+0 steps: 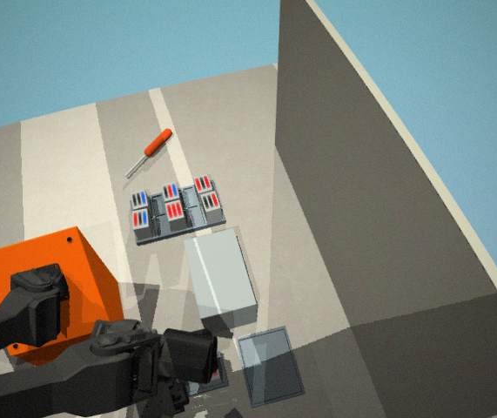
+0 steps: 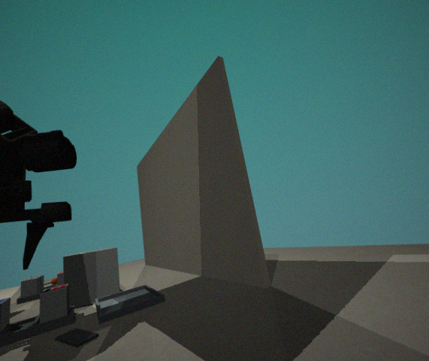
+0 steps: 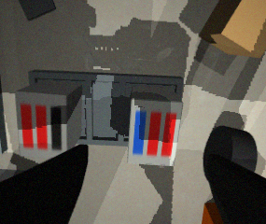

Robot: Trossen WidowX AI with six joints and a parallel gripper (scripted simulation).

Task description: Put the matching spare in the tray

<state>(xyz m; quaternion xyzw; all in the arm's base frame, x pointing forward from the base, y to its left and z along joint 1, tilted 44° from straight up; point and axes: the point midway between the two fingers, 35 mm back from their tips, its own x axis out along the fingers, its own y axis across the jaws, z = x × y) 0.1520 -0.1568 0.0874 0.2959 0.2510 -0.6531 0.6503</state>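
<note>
The dark rack is 8 cm below my gripper tip and 3 cm ahead of it. Round my gripper tip: grey wall panel: 36 cm ahead, 14 cm to the left, 13 cm above; grey tray: 18 cm ahead, 9 cm below, 2 cm to the right.
</note>
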